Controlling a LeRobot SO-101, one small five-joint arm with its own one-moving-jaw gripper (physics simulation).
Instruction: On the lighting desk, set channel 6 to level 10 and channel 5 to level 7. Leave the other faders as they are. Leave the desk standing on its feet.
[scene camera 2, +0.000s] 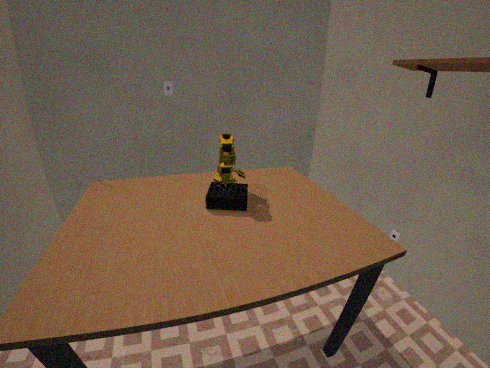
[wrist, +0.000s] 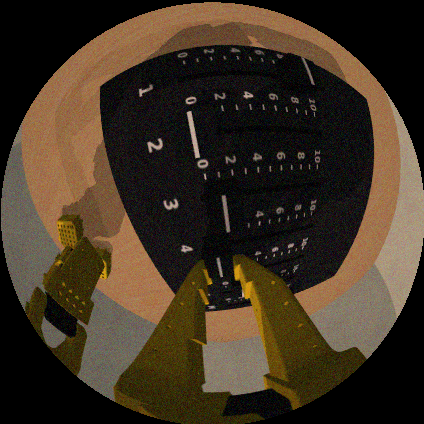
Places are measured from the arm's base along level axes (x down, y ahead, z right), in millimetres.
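Pixels of known places: hand, its tool point: (scene camera 2: 226, 184) (wrist: 209, 267); arm's base, origin of its link: (wrist: 87, 240).
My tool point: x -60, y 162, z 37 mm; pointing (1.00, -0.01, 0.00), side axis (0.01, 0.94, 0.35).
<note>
Ahead of a thing's pixels: the offset from my tool point to its top centre. Level surfaces: height alone.
The black lighting desk @(dx -8, dy +44, dz +3 mm) (scene camera 2: 227, 199) (wrist: 345, 175) sits level on the table; its feet do not show. My gripper (wrist: 220, 265) points down at its face, with both jaws around a black fader knob @(dx -8, dy +8, dz -7 mm) (wrist: 220, 267) that has a white line. By the channel numbers this looks like the channel 4 knob, near the low end of its scale. The channel 1 knob @(dx -8, dy +64, dz -57 mm) (wrist: 307, 71) is near the high end, the channel 2 knob @(dx -8, dy +23, dz -49 mm) (wrist: 194, 135) near 0, the channel 3 knob @(dx -8, dy +20, dz -26 mm) (wrist: 226, 214) low. Channels 5 and 6 are small and partly hidden behind the jaws; their levels cannot be read.
The yellow arm (scene camera 2: 227, 155) stands behind the desk on the wooden table @(dx +60 mm) (scene camera 2: 175, 260). A yellow part with a dotted face (wrist: 70, 275) shows at the left of the wrist view. A wall shelf (scene camera 2: 450, 65) is high at the right, far from the arm.
</note>
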